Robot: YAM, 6 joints.
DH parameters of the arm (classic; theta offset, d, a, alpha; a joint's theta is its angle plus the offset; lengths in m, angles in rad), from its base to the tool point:
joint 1: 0 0.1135 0.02 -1.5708
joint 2: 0 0 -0.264 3.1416
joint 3: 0.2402 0 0.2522 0
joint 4: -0.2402 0 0.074 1.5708
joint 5: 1.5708 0 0 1.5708
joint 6: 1.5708 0.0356 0 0
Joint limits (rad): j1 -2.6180..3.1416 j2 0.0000..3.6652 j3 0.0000..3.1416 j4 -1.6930..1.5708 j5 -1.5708..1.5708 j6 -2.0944..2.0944
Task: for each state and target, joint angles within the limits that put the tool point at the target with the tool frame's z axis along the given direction. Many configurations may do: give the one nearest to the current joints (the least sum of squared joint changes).
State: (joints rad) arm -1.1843 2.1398 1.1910 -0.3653 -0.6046 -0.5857
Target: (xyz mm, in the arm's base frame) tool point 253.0 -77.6 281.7 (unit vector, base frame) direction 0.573 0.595 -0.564
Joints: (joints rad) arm -0.4016 1.3658 1.1073 -0.8306 -0.8811 -0.5857
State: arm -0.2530 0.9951 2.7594 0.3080 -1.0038 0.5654
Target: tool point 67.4 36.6 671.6 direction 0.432 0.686 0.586
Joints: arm 0.2301 1.1907 2.2008 -0.2170 -0.6056 0.5654
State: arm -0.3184 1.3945 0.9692 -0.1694 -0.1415 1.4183
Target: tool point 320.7 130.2 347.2 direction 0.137 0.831 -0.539
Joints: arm 0.3084 1.6521 1.6119 -0.9131 -0.8485 1.4183
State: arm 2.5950 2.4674 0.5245 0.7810 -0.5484 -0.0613
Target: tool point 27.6 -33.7 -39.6 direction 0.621 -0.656 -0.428
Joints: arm 2.0584 3.1423 0.1900 0.2677 0.2438 -0.0613
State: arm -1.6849 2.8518 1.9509 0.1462 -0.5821 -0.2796
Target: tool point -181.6 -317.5 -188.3 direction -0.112 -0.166 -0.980
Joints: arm -2.0889 2.9534 1.4012 0.1824 0.0151 -0.2796
